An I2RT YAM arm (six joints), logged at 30 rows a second.
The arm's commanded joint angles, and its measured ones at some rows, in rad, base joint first. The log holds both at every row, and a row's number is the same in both.
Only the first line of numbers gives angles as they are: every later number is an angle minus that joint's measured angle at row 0.
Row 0, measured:
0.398 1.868 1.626 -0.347 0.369 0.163
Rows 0 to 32, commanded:
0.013 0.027 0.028 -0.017 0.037 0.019
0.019 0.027 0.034 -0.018 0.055 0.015
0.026 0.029 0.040 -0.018 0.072 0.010
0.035 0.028 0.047 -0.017 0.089 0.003
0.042 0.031 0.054 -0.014 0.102 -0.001
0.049 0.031 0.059 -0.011 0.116 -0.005
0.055 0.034 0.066 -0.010 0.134 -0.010
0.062 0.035 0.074 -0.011 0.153 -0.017
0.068 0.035 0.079 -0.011 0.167 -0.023
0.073 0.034 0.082 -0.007 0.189 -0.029
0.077 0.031 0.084 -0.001 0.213 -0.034
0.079 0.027 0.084 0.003 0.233 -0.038
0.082 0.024 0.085 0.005 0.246 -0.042
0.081 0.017 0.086 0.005 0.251 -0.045
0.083 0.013 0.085 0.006 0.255 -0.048
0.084 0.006 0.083 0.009 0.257 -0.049
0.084 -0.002 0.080 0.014 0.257 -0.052
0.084 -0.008 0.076 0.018 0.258 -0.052
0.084 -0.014 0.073 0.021 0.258 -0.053
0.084 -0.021 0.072 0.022 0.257 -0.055
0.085 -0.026 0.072 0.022 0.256 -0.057
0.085 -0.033 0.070 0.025 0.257 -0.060
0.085 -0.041 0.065 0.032 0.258 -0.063
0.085 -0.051 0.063 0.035 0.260 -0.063
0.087 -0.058 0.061 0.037 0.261 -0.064
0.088 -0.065 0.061 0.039 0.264 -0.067
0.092 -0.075 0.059 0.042 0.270 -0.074
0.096 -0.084 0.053 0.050 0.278 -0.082
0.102 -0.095 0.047 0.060 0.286 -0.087
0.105 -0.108 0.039 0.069 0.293 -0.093
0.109 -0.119 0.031 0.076 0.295 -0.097
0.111 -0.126 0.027 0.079 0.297 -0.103
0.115 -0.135 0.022 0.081 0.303 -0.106
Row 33, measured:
0.094 -0.019 0.004 -0.043 0.245 -0.089
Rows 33 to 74, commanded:
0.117 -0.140 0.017 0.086 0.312 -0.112
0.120 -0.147 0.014 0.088 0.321 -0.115
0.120 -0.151 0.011 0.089 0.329 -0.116
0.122 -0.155 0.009 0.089 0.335 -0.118
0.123 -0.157 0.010 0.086 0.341 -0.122
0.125 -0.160 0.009 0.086 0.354 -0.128
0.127 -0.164 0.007 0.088 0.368 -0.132
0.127 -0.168 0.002 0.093 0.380 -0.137
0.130 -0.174 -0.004 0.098 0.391 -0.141
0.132 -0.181 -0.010 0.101 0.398 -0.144
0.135 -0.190 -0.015 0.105 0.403 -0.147
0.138 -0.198 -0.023 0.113 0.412 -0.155
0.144 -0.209 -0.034 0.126 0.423 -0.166
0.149 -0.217 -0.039 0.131 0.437 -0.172
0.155 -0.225 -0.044 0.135 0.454 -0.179
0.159 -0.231 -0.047 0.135 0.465 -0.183
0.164 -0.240 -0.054 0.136 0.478 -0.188
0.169 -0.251 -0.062 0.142 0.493 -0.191
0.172 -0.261 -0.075 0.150 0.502 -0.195
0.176 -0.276 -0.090 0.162 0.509 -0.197
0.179 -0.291 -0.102 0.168 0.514 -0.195
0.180 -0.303 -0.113 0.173 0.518 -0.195
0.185 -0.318 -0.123 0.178 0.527 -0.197
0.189 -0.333 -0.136 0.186 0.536 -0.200
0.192 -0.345 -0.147 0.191 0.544 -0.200
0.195 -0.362 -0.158 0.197 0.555 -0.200
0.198 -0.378 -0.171 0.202 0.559 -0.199
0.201 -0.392 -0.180 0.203 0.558 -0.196
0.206 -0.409 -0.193 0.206 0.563 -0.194
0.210 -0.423 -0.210 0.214 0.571 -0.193
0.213 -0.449 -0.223 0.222 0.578 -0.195
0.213 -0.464 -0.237 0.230 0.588 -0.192
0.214 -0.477 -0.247 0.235 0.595 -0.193
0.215 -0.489 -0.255 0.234 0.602 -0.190
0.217 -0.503 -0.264 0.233 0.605 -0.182
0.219 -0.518 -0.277 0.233 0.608 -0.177
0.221 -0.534 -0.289 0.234 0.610 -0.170
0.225 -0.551 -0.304 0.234 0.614 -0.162
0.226 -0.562 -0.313 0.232 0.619 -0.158
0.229 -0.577 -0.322 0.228 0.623 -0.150
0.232 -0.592 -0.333 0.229 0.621 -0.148
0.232 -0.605 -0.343 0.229 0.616 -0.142
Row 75, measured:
0.226 -0.538 -0.349 0.103 0.535 -0.161
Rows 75 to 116, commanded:
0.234 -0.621 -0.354 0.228 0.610 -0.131
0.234 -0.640 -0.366 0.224 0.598 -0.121
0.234 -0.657 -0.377 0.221 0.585 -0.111
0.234 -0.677 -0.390 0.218 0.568 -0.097
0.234 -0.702 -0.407 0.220 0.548 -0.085
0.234 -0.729 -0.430 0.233 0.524 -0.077
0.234 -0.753 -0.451 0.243 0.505 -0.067
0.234 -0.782 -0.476 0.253 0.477 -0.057
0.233 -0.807 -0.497 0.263 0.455 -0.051
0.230 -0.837 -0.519 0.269 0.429 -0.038
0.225 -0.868 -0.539 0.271 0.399 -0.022
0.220 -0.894 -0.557 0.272 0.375 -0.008
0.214 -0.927 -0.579 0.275 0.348 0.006
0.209 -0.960 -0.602 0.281 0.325 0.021
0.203 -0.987 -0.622 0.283 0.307 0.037
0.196 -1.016 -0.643 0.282 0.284 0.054
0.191 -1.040 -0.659 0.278 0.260 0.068
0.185 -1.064 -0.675 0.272 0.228 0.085
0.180 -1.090 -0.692 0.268 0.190 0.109
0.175 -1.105 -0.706 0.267 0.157 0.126
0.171 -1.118 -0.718 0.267 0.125 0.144
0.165 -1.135 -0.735 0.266 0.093 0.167
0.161 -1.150 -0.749 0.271 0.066 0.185
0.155 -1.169 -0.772 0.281 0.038 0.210
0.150 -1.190 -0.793 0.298 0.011 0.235
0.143 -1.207 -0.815 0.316 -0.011 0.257
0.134 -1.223 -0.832 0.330 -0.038 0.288
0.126 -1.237 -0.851 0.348 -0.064 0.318
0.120 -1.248 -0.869 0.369 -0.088 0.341
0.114 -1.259 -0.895 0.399 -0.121 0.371
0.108 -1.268 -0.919 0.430 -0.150 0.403
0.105 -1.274 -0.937 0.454 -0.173 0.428
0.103 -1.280 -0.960 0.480 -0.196 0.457
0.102 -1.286 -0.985 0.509 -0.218 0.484
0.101 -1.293 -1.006 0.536 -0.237 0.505
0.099 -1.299 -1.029 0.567 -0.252 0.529
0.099 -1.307 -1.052 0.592 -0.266 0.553
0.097 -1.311 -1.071 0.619 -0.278 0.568
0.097 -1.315 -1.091 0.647 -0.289 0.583
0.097 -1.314 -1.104 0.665 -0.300 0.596
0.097 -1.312 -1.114 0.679 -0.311 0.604
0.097 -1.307 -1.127 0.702 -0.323 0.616
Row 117, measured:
0.102 -1.277 -1.146 0.385 -0.247 0.493
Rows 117 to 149, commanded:
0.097 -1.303 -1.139 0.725 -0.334 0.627
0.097 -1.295 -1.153 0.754 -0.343 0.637
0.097 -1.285 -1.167 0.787 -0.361 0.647
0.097 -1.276 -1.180 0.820 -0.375 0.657
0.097 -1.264 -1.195 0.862 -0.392 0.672
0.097 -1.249 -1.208 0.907 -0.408 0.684
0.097 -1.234 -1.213 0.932 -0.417 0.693
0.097 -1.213 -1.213 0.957 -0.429 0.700
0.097 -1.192 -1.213 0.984 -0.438 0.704
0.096 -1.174 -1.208 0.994 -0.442 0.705
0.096 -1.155 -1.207 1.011 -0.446 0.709
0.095 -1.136 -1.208 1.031 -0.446 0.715
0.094 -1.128 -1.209 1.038 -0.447 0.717
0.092 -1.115 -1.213 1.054 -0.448 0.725
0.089 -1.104 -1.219 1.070 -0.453 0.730
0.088 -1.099 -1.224 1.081 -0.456 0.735
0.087 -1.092 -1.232 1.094 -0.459 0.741
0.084 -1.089 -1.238 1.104 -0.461 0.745
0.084 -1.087 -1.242 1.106 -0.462 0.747
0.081 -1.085 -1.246 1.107 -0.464 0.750
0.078 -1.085 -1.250 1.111 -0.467 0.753
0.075 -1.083 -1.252 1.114 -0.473 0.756
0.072 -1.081 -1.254 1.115 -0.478 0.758
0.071 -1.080 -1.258 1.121 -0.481 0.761
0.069 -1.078 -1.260 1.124 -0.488 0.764
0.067 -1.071 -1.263 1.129 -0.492 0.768
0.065 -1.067 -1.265 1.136 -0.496 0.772
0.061 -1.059 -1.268 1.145 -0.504 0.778
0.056 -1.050 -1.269 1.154 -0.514 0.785
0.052 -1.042 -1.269 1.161 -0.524 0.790
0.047 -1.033 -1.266 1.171 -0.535 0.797
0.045 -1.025 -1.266 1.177 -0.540 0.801
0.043 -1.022 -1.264 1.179 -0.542 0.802
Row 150, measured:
0.053 -1.009 -1.289 0.942 -0.505 0.725
